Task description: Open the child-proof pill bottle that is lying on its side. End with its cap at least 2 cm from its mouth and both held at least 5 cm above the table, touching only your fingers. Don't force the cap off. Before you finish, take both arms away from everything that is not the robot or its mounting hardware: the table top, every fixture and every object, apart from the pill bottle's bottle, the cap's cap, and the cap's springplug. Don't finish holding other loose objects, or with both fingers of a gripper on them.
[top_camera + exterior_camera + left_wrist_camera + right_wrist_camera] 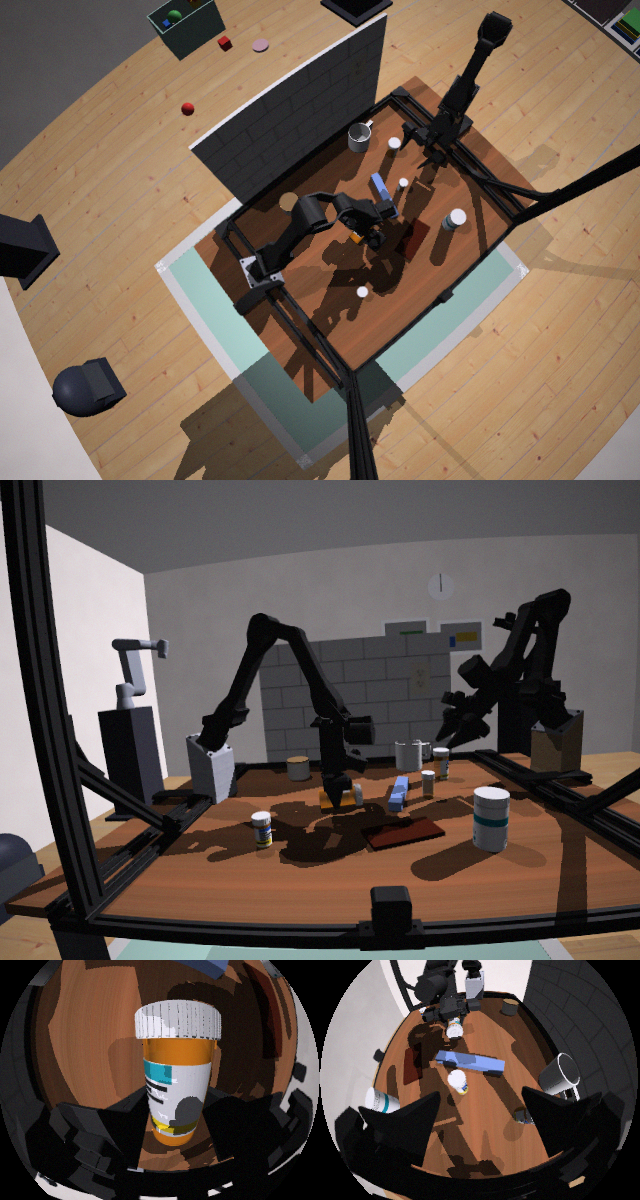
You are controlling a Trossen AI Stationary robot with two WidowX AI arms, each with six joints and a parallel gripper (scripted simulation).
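My left gripper is now 10 mm short of the orange pill bottle, 10 mm to the left of it and 10 mm above it. From my left hand the other things lie so: white cap 50 mm to the right, 10 mm below; blue bar 40 mm ahead, 170 mm to the right, 30 mm below; dark red flat block 150 mm behind, 130 mm to the right, 30 mm below.
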